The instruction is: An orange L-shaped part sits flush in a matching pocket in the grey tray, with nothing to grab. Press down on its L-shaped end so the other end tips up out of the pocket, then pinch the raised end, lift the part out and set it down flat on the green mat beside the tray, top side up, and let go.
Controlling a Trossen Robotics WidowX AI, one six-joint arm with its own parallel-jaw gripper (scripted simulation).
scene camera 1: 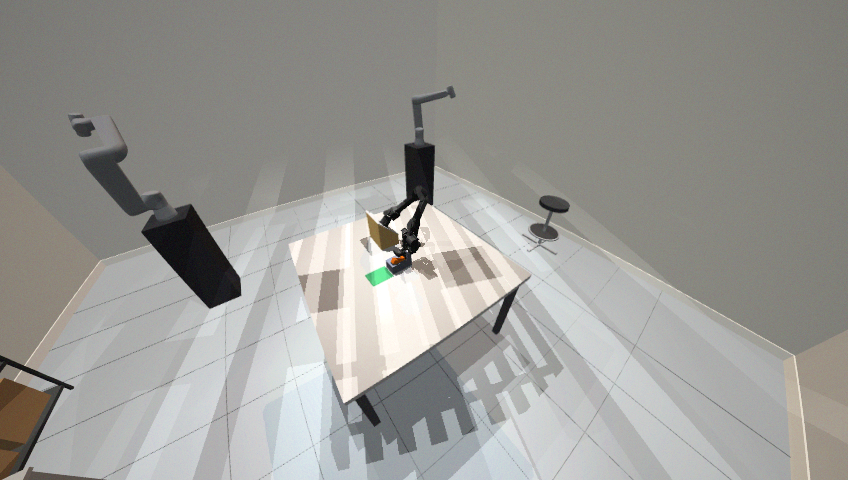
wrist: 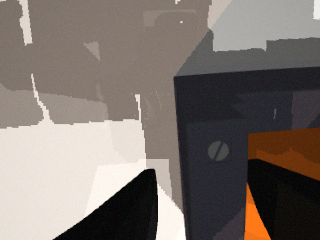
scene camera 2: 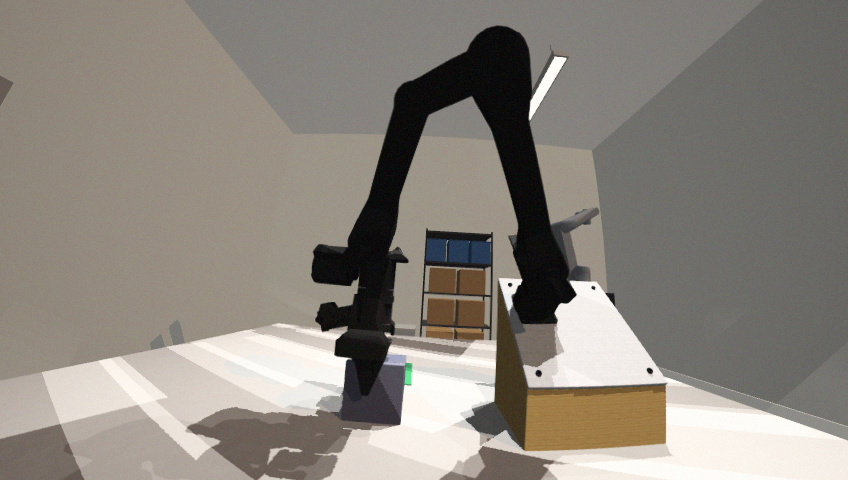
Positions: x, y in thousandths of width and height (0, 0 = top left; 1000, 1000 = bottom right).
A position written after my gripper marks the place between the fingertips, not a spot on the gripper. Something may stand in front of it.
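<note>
My gripper (scene camera 2: 433, 811). Gripper in the wrist view too (wrist: 630, 727).
</note>
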